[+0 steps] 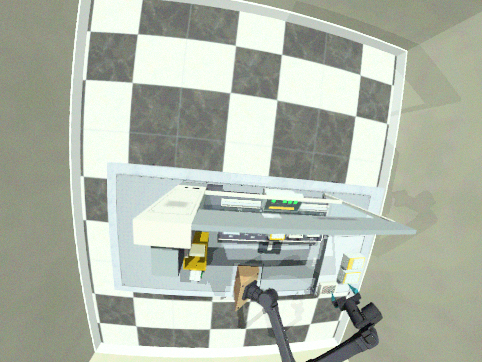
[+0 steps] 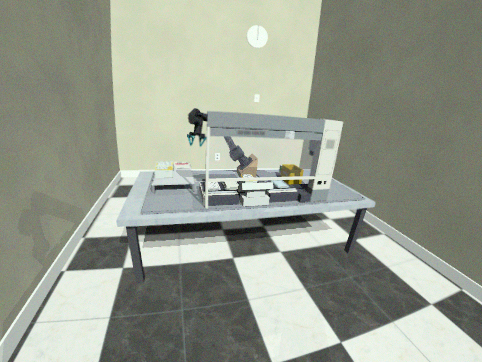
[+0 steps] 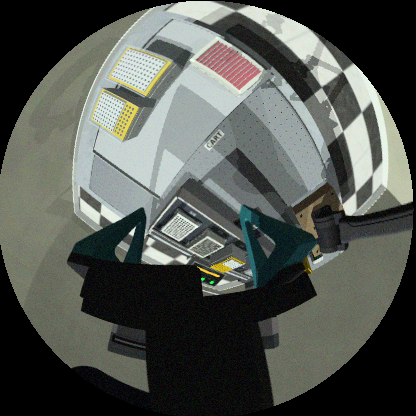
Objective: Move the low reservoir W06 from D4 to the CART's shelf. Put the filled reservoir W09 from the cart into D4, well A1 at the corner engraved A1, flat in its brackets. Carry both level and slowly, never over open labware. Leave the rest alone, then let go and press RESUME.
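Frame: origin at the arm's base, x down, y back, z left, level; millimetres.
Where they show: gripper, between the fingertips: (image 1: 339,287) (image 2: 195,146) (image 3: 192,210); arm's base, origin of its link: (image 1: 248,289) (image 3: 324,223).
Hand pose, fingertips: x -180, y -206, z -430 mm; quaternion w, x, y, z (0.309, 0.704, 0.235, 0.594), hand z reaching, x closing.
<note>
Things, the pixels of their centre, and the offset from my fingertips. "pt": a spot on its surface instead.
- cart, middle of its body: (image 3: 161,104) (image 2: 173,176) (image 1: 337,263) dz -167, dx +243, dy -4 mm
- white reservoir with pink-red channels, middle of its body: (image 3: 228,64) (image 1: 327,288) (image 2: 181,165) dz -125, dx +200, dy +167 mm
- CART label, a spot on its surface: (image 3: 214,140) pt dz -2, dx +275, dy +21 mm
- machine's sloping grey cover, a spot on its surface: (image 1: 300,225) pt dz +509, dx -253, dy -393 mm
My gripper (image 1: 341,291) (image 2: 197,144) (image 3: 192,210) is open, with teal fingers wide apart and nothing between them. It hangs high near the cart (image 2: 172,181) (image 3: 140,150), outside the machine's frame. A white reservoir with pink-red channels (image 1: 327,288) (image 2: 182,165) (image 3: 227,65), which looks like the filled W09, lies flat at one end of the cart's top, near the CART label (image 3: 214,140). Its engravings are too small to read. Inside the machine, light plates (image 3: 179,225) (image 3: 206,245) sit in dark brackets. I cannot tell which position is D4 or pick out W06.
Two yellow-edged tip boxes (image 3: 140,70) (image 3: 112,112) stand on the cart. The machine's sloping grey cover (image 1: 300,225) and pale side housing (image 1: 165,215) rise above the deck. A panel with green lights (image 1: 283,202) is at its far side. A second dark arm (image 1: 267,298) reaches a brown board (image 1: 245,280).
</note>
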